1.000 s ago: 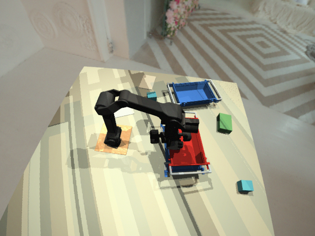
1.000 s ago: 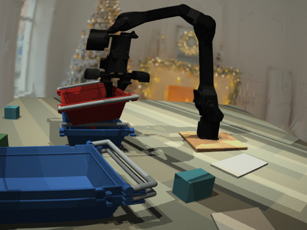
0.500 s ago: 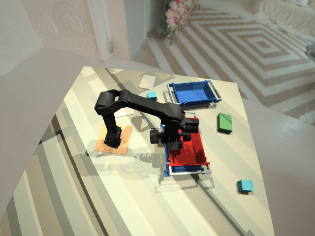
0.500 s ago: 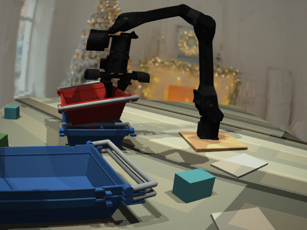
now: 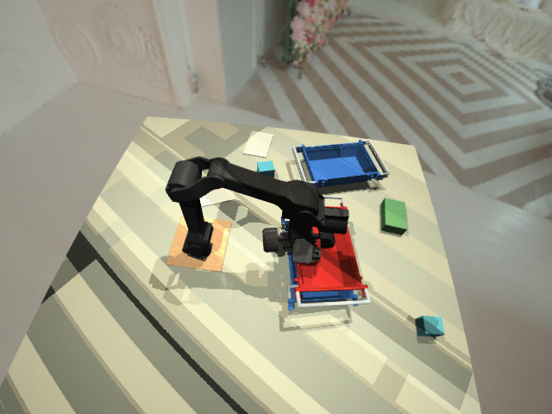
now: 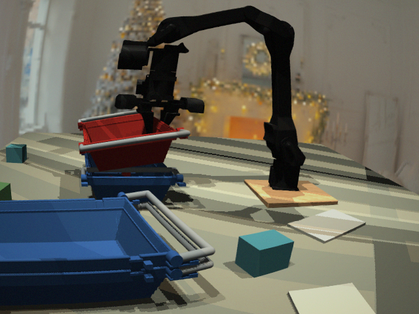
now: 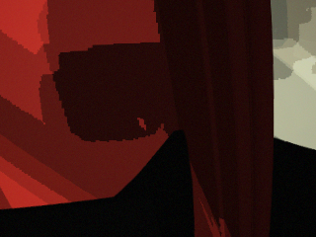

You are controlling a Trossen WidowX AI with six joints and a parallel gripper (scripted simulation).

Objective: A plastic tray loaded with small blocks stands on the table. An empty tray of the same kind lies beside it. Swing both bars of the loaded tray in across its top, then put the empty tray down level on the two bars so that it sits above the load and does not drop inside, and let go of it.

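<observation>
My gripper tip is now 70 mm short of the red tray, 30 mm to the right of it and 20 mm below it. The rest, counted from my gripper tip: green block: 310 mm ahead, 280 mm to the left, 80 mm below.
</observation>
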